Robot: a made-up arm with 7 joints. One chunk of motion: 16 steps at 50 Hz.
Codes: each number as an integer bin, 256 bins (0 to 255) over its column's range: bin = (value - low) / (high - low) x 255, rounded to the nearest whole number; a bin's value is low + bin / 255 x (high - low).
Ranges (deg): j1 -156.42..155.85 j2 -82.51..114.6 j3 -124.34..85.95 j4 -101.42..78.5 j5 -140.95..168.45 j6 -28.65..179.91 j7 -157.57..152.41
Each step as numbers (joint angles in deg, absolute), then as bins.
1 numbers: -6.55 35.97 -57.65 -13.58 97.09 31.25 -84.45
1 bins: 122 153 81 124 196 73 60
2 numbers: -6.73 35.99 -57.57 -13.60 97.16 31.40 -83.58
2 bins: 122 153 81 124 196 73 61
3 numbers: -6.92 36.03 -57.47 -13.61 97.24 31.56 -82.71
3 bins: 122 153 81 124 196 74 62
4 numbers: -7.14 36.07 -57.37 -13.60 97.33 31.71 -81.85
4 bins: 122 153 81 124 196 74 62
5 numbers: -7.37 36.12 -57.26 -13.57 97.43 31.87 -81.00
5 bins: 122 153 81 125 196 74 63
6 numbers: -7.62 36.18 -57.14 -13.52 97.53 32.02 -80.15
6 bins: 122 154 81 125 197 74 64
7 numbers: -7.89 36.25 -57.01 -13.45 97.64 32.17 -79.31
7 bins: 121 154 82 125 197 74 64
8 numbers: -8.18 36.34 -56.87 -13.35 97.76 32.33 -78.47
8 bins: 121 154 82 125 197 75 65
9 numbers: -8.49 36.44 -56.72 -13.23 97.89 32.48 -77.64
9 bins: 121 154 82 125 197 75 66
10 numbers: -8.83 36.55 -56.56 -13.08 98.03 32.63 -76.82
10 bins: 121 154 82 125 197 75 66
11 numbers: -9.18 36.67 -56.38 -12.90 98.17 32.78 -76.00
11 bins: 120 154 82 125 197 75 67
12 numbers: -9.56 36.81 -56.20 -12.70 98.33 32.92 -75.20
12 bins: 120 154 83 126 197 75 68
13 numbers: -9.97 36.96 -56.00 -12.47 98.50 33.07 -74.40
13 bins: 120 155 83 126 197 75 68
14 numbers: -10.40 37.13 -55.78 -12.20 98.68 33.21 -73.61
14 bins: 119 155 83 126 197 76 69
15 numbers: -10.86 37.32 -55.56 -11.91 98.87 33.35 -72.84
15 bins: 119 155 83 127 198 76 70
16 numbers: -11.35 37.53 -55.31 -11.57 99.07 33.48 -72.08
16 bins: 118 155 84 127 198 76 70
